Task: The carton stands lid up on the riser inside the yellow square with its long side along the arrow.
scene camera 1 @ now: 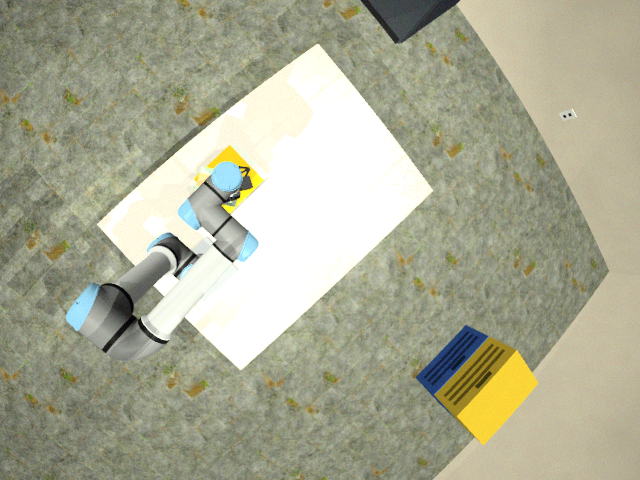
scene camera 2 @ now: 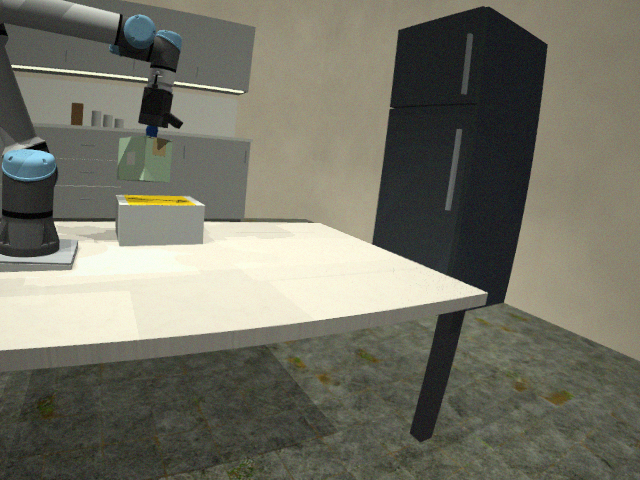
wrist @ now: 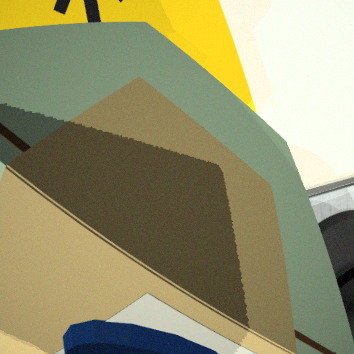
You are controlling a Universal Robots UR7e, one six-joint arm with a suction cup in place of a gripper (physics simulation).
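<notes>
The pale green carton (scene camera 2: 135, 167) (wrist: 200, 95) hangs from my suction cup (scene camera 2: 151, 131) (wrist: 137, 340), apart from and above the light grey riser (scene camera 2: 160, 224). A tan patch crosses the carton's seam, and a white label shows by the blue cup in the wrist view. Which face is the lid, and how the long side lies to the arrow, I cannot tell. The yellow square (scene camera 1: 227, 155) (scene camera 2: 170, 203) (wrist: 200, 30) is on the riser's top. Part of its black arrow (wrist: 91, 10) shows past the carton. In scene camera 1 the arm hides most of the carton.
The riser stands on the pale table (scene camera 1: 330, 206) (scene camera 2: 232, 294) near the arm's base (scene camera 2: 31, 206). A dark fridge (scene camera 2: 429, 170) stands beyond the table, and grey cabinets (scene camera 2: 217, 186) are behind the arm. A blue and yellow box (scene camera 1: 496, 392) is on the floor.
</notes>
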